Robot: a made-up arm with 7 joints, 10 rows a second.
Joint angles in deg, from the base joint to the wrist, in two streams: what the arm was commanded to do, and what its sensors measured. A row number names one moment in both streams.
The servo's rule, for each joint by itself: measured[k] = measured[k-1] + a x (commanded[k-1-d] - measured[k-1]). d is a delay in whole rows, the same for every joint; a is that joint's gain. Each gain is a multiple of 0.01, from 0.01 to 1. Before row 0 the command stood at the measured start. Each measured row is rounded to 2 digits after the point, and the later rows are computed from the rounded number. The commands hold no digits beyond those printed.
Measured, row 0:
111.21 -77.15 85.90 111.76 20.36 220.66 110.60
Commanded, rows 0 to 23:
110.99 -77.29 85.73 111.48 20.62 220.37 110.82
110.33 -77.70 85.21 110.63 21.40 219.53 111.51
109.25 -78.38 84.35 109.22 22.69 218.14 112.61
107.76 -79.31 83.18 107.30 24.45 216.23 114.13
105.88 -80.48 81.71 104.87 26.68 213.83 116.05
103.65 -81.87 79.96 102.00 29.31 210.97 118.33
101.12 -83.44 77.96 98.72 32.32 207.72 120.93
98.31 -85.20 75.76 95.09 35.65 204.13 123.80
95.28 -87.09 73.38 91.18 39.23 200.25 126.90
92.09 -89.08 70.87 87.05 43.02 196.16 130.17
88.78 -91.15 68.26 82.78 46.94 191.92 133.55
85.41 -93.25 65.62 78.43 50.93 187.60 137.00
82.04 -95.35 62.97 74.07 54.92 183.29 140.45
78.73 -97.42 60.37 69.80 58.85 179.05 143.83
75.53 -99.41 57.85 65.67 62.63 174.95 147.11
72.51 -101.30 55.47 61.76 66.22 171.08 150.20
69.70 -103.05 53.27 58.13 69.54 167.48 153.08
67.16 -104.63 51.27 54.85 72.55 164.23 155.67
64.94 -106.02 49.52 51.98 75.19 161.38 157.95
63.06 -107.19 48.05 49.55 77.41 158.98 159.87
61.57 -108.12 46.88 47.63 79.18 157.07 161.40
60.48 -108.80 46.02 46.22 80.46 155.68 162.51
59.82 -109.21 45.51 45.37 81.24 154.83 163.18
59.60 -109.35 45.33 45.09 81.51 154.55 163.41
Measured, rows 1 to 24:
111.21 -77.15 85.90 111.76 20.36 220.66 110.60
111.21 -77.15 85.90 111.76 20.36 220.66 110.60
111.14 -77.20 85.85 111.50 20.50 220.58 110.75
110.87 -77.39 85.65 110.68 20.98 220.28 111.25
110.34 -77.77 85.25 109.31 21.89 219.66 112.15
109.49 -78.36 84.61 107.42 23.25 218.67 113.46
108.30 -79.17 83.71 105.02 25.07 217.27 115.17
106.77 -80.20 82.55 102.18 27.32 215.44 117.26
104.91 -81.43 81.13 98.93 29.97 213.20 119.68
102.73 -82.86 79.47 95.32 32.98 210.57 122.40
100.27 -84.47 77.58 91.43 36.29 207.58 125.37
97.57 -86.22 75.50 87.31 39.86 204.27 128.54
94.67 -88.09 73.26 83.05 43.61 200.69 131.85
91.61 -90.05 70.89 78.71 47.49 196.89 135.25
88.45 -92.06 68.43 74.35 51.43 192.95 138.68
85.24 -94.10 65.93 70.07 55.36 188.92 142.08
82.04 -96.12 63.43 65.93 59.21 184.87 145.40
78.90 -98.09 60.96 62.01 62.93 180.87 148.57
75.86 -99.97 58.58 58.36 66.43 176.99 151.55
72.99 -101.74 56.31 55.06 69.67 173.29 154.27
70.33 -103.37 54.21 52.16 72.60 169.84 156.70
67.93 -104.82 52.30 49.71 75.15 166.69 158.79
65.83 -106.07 50.62 47.75 77.29 163.90 160.51
64.06 -107.11 49.19 46.31 78.97 161.52 161.83
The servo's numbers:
d 2
a 0.33 0.38 0.31 0.94 0.53 0.29 0.66

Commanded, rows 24 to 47:
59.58 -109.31 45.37 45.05 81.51 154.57 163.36
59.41 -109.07 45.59 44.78 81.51 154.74 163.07
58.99 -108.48 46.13 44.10 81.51 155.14 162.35
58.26 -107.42 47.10 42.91 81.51 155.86 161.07
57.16 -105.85 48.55 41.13 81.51 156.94 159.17
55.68 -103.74 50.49 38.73 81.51 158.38 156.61
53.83 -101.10 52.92 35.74 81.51 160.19 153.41
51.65 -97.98 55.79 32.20 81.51 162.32 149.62
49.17 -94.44 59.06 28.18 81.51 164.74 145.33
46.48 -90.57 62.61 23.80 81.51 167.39 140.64
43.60 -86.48 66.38 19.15 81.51 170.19 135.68
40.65 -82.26 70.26 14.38 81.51 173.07 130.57
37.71 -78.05 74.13 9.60 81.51 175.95 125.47
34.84 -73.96 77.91 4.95 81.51 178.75 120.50
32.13 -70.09 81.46 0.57 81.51 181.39 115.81
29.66 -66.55 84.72 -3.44 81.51 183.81 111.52
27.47 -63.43 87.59 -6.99 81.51 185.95 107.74
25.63 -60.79 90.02 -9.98 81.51 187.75 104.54
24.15 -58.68 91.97 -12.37 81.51 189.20 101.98
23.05 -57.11 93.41 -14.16 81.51 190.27 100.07
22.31 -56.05 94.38 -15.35 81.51 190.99 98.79
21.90 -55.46 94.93 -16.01 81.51 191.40 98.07
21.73 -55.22 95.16 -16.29 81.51 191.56 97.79
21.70 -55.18 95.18 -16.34 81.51 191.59 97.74
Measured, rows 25 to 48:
62.66 -107.91 48.05 45.43 80.17 159.58 162.72
61.65 -108.46 47.21 45.11 80.88 158.12 163.18
60.97 -108.78 46.64 45.05 81.21 157.09 163.30
60.46 -108.89 46.31 44.80 81.37 156.41 163.15
59.97 -108.73 46.25 44.14 81.44 156.04 162.62
59.41 -108.23 46.51 42.98 81.48 155.99 161.60
58.67 -107.33 47.14 41.24 81.50 156.27 160.00
57.68 -105.97 48.18 38.88 81.51 156.88 157.76
56.41 -104.12 49.65 35.93 81.51 157.84 154.89
54.84 -101.79 51.55 32.42 81.51 159.14 151.41
52.97 -99.00 53.88 28.43 81.51 160.76 147.40
50.83 -95.80 56.59 24.08 81.51 162.68 142.94
48.44 -92.26 59.62 19.45 81.51 164.86 138.15
45.87 -88.46 62.92 14.68 81.51 167.24 133.15
43.18 -84.50 66.40 9.90 81.51 169.77 128.08
40.43 -80.49 69.97 5.25 81.51 172.37 123.08
37.69 -76.54 73.53 0.85 81.51 174.99 118.28
35.04 -72.74 77.00 -3.18 81.51 177.55 113.82
32.54 -69.20 80.28 -6.76 81.51 179.99 109.81
30.26 -66.00 83.30 -9.79 81.51 182.24 106.33
28.24 -63.22 85.99 -12.22 81.51 184.26 103.46
26.53 -60.90 88.29 -14.04 81.51 186.00 101.22
25.14 -59.06 90.18 -15.27 81.51 187.45 99.62
24.07 -57.69 91.65 -15.97 81.51 188.60 98.60

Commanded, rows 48 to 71:
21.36 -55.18 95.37 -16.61 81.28 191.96 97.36
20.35 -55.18 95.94 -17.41 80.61 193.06 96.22
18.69 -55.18 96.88 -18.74 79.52 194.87 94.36
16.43 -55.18 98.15 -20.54 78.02 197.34 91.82
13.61 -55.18 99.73 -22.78 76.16 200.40 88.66
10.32 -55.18 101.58 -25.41 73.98 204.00 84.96
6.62 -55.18 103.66 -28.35 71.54 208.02 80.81
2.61 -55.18 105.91 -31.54 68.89 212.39 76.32
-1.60 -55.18 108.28 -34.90 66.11 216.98 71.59
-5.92 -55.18 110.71 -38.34 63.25 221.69 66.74
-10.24 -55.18 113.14 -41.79 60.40 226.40 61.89
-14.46 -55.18 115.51 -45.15 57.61 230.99 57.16
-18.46 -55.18 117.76 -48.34 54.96 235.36 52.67
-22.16 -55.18 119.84 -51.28 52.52 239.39 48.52
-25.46 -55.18 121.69 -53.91 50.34 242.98 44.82
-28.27 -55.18 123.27 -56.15 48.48 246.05 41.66
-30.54 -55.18 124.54 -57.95 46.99 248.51 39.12
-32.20 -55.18 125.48 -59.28 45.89 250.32 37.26
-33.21 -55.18 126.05 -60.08 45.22 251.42 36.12
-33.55 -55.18 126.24 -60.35 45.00 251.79 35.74
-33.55 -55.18 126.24 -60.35 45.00 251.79 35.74
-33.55 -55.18 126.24 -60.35 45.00 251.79 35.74
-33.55 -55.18 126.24 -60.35 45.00 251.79 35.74
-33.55 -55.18 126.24 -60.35 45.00 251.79 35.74
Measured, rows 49 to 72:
23.30 -56.75 92.74 -16.27 81.51 189.46 98.07
22.77 -56.15 93.50 -16.34 81.51 190.08 97.85
22.30 -55.78 94.08 -16.59 81.39 190.63 97.53
21.66 -55.55 94.66 -17.36 80.98 191.33 96.67
20.68 -55.41 95.35 -18.66 80.21 192.36 95.15
19.28 -55.32 96.22 -20.43 79.05 193.80 92.95
17.41 -55.27 97.31 -22.64 77.52 195.71 90.12
15.07 -55.24 98.63 -25.24 75.64 198.11 86.71
12.28 -55.22 100.19 -28.16 73.47 200.98 82.82
9.09 -55.20 101.96 -31.34 71.04 204.29 78.53
5.56 -55.19 103.92 -34.69 68.43 207.97 73.95
1.77 -55.19 106.02 -38.12 65.68 211.95 69.19
-2.19 -55.19 108.23 -41.57 62.88 216.14 64.37
-6.24 -55.19 110.49 -44.94 60.09 220.45 59.61
-10.27 -55.19 112.74 -48.14 57.37 224.77 55.03
-14.19 -55.19 114.94 -51.09 54.80 229.01 50.73
-17.91 -55.19 117.03 -53.74 52.44 233.06 46.83
-21.33 -55.19 118.96 -56.01 50.34 236.83 43.42
-24.37 -55.19 120.69 -57.83 48.56 240.22 40.58
-26.95 -55.19 122.17 -59.19 47.14 243.15 38.39
-29.02 -55.19 123.37 -60.03 46.12 245.55 36.89
-30.51 -55.19 124.26 -60.33 45.53 247.36 36.13
-31.51 -55.19 124.87 -60.35 45.25 248.64 35.87
-32.18 -55.19 125.29 -60.35 45.12 249.55 35.78

